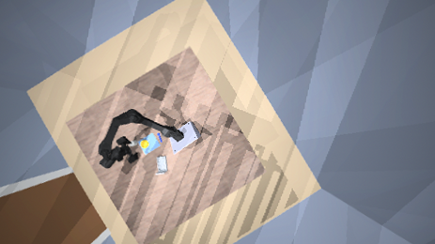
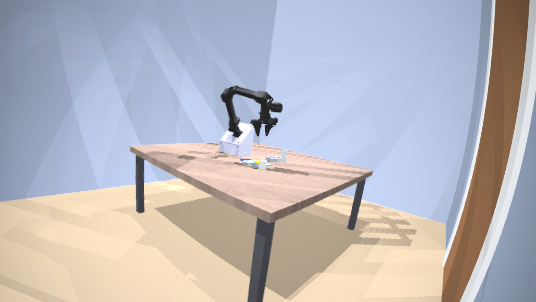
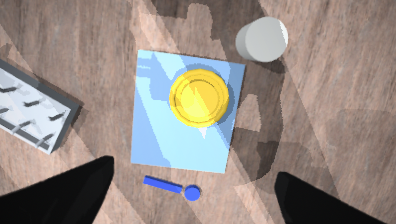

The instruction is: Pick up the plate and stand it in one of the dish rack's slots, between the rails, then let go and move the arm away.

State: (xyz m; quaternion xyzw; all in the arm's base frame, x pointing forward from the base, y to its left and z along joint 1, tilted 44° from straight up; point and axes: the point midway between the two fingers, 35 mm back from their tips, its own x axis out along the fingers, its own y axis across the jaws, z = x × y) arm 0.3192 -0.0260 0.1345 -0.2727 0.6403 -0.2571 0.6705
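Now: gripper tip 160 mm above the yellow plate and 10 mm to the left of it. From my gripper tip the other things lie so: blue spoon (180 mm below, 130 mm behind, 10 mm to the left); pale grey cup (150 mm below, 80 mm ahead, 60 mm to the right); grey dish rack (220 mm to the left, 160 mm below, 30 mm behind).
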